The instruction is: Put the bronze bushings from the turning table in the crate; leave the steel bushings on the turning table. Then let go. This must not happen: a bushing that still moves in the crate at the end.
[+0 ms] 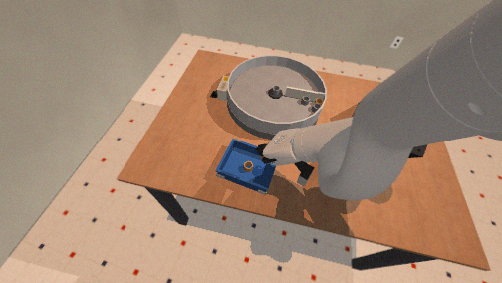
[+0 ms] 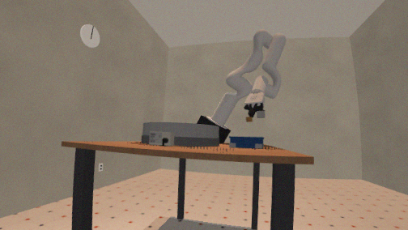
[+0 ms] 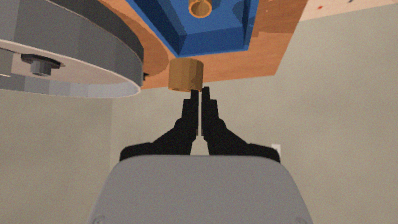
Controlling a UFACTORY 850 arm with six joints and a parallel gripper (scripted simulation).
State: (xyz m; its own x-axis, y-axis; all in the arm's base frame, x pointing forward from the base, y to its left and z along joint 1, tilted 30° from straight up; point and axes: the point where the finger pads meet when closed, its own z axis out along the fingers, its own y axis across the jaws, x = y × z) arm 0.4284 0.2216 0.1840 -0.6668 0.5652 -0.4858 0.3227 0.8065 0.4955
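My gripper is now 50 mm short of the blue crate, 20 mm to the left of it and 150 mm above it. Also, from my hand: grey turning table 30 mm ahead, 380 mm to the right, 120 mm below.
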